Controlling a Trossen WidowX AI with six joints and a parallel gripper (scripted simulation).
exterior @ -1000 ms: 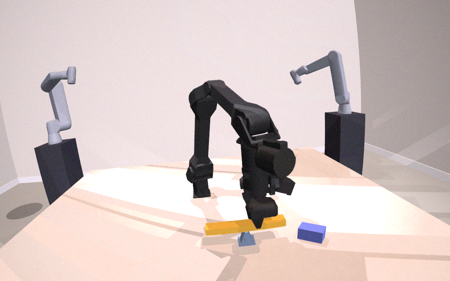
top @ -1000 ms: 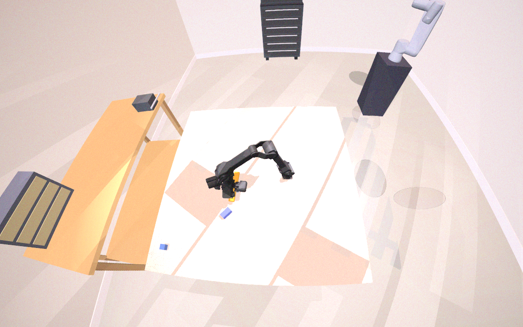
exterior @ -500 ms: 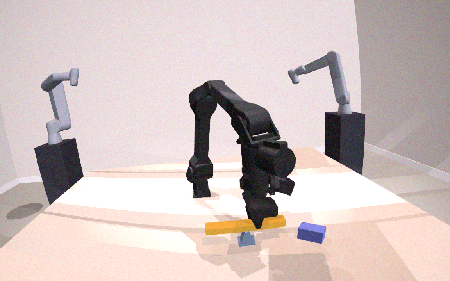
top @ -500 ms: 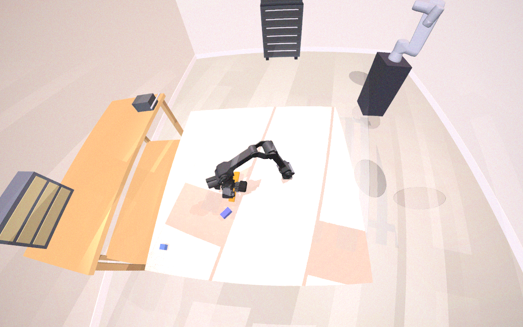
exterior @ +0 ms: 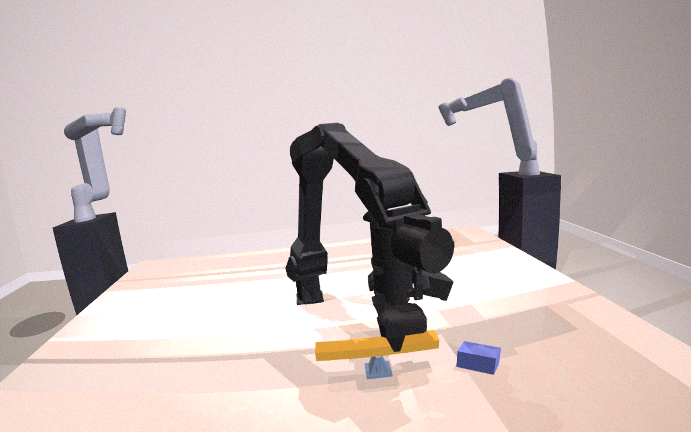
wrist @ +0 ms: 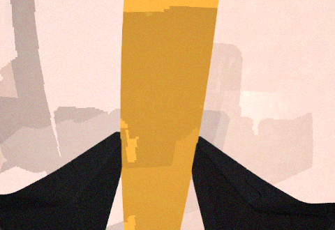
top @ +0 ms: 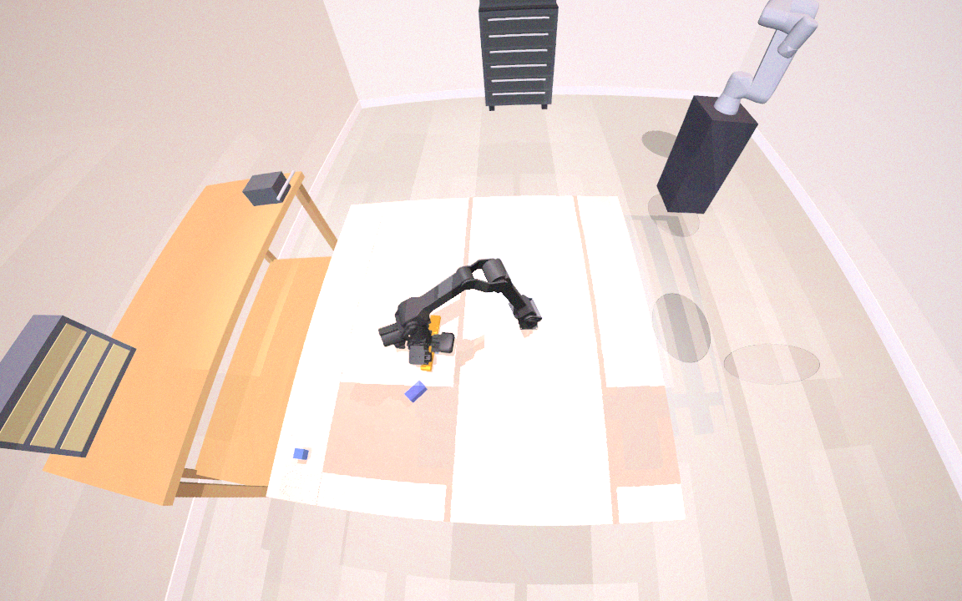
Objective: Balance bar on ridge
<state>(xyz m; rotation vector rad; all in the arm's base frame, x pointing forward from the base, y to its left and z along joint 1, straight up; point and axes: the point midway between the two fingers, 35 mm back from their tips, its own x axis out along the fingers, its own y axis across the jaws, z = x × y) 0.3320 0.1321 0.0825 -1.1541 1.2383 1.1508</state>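
Right now the bar is 3 cm to the right of my gripper tip. The rest, counted from my gripper tip: small blue cube (41 cm ahead, 37 cm to the left, 3 cm below).
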